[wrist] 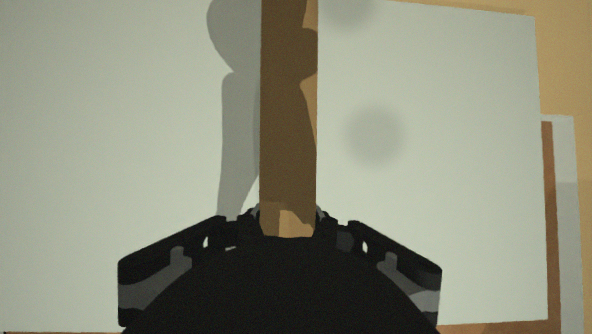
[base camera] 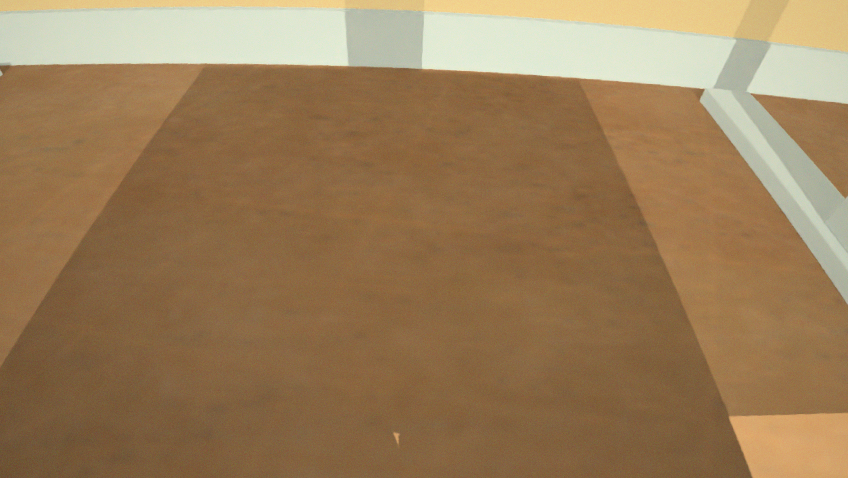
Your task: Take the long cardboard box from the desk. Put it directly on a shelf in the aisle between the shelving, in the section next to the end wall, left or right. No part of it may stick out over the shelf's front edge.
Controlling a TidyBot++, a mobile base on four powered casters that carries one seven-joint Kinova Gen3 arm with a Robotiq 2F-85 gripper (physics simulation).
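Observation:
The long cardboard box runs from the top edge of the wrist view down to the fingers; its far end is out of view. My gripper is shut on the box, one finger on each long side. The box is held above the white desk top, whose right and lower edges show in the wrist view. Shadows fall on the desk top left of the box. The gripper and the box do not show in the base camera view. No shelf shows that I can make out.
In the base camera view, a brown floor with a broad shadow runs to a pale skirting under a yellow wall. A pale bar lies low along the floor at the right. The wrist view shows yellow wall beyond the desk.

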